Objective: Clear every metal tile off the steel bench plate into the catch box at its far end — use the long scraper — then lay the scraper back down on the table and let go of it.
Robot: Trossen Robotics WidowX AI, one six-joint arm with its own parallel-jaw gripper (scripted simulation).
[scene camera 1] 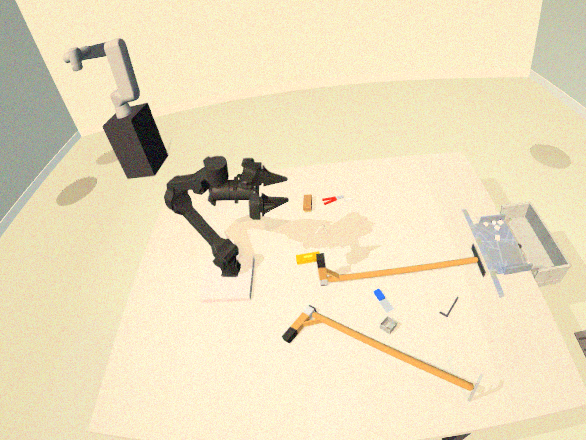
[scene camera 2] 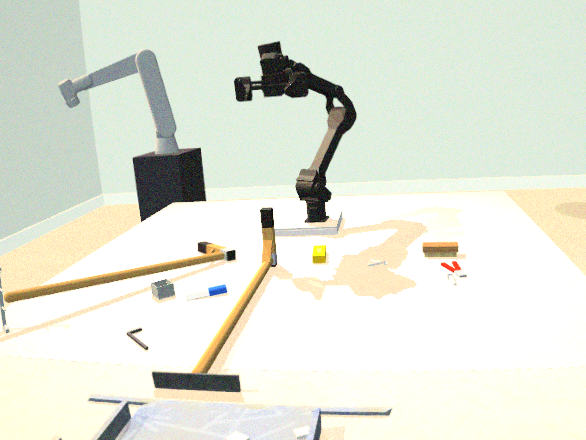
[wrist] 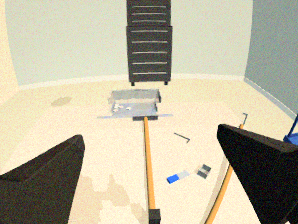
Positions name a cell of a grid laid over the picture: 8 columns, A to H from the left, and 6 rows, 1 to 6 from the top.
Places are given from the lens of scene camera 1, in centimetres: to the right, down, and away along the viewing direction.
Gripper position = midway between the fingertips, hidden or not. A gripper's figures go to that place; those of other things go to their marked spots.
gripper (scene camera 1: D3): -1, -8, 96
long scraper (scene camera 1: E4): 9, 12, 112
long scraper (scene camera 1: E5): 4, 32, 109
